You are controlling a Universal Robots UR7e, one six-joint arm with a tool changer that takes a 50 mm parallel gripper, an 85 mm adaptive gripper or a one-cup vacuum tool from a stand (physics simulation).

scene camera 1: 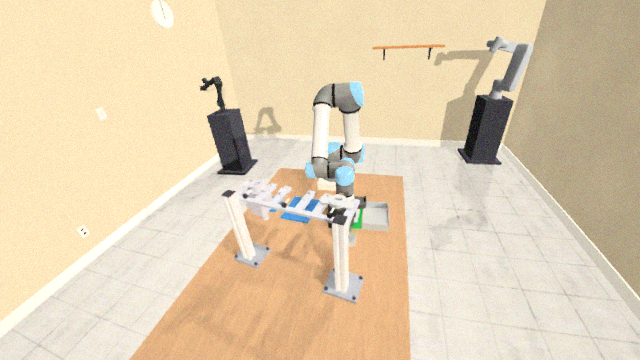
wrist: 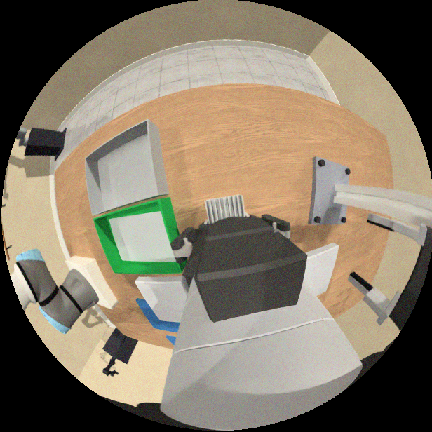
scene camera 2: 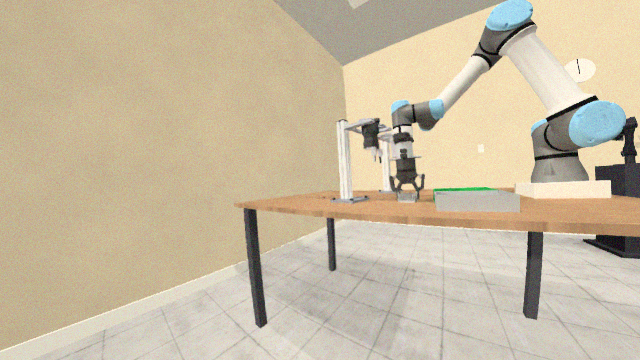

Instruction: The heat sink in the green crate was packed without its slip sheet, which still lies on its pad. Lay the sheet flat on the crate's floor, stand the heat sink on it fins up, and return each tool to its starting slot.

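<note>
The heat sink sits on the table beside the green crate, its fins showing as pale ridges in the wrist view. My adaptive gripper points straight down over it and looks shut on the heat sink, a fingertip against each side; its black body hides part of the grip in the wrist view. The green crate stands to the left in the wrist view. A flat pale sheet covers most of its floor.
A grey crate adjoins the green crate. The tool stand is close by, with another gripper hanging from it. Blue pieces and a cream block are farther off.
</note>
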